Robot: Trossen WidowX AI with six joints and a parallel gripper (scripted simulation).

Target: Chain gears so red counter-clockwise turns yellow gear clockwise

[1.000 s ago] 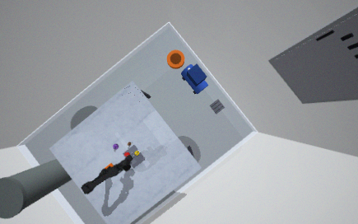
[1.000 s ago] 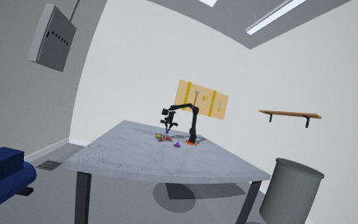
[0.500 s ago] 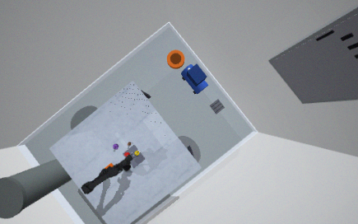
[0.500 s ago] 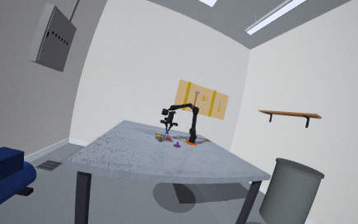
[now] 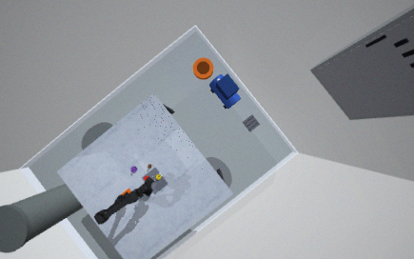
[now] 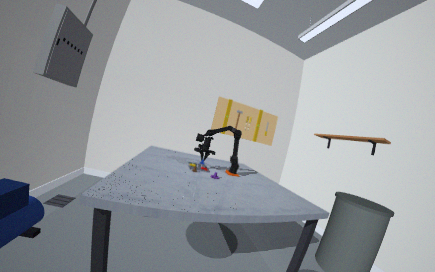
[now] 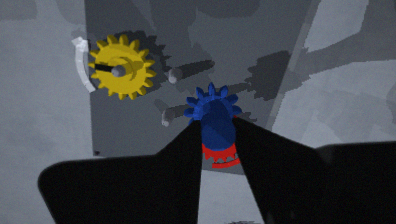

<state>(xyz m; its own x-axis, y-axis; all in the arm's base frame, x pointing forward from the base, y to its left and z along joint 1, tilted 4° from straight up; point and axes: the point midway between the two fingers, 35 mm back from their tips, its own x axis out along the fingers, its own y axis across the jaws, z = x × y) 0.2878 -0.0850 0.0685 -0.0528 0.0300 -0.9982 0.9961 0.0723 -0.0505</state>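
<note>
Now: gripper tip 1 cm past the red gear, 4 cm to the right of it and 5 cm above it. From my gripper tip the other things lie so: white arrow: 11 cm ahead, 3 cm to the right, 6 cm below; blue gear: 1 cm below; yellow gear: 7 cm ahead, 2 cm to the right, 5 cm below.
</note>
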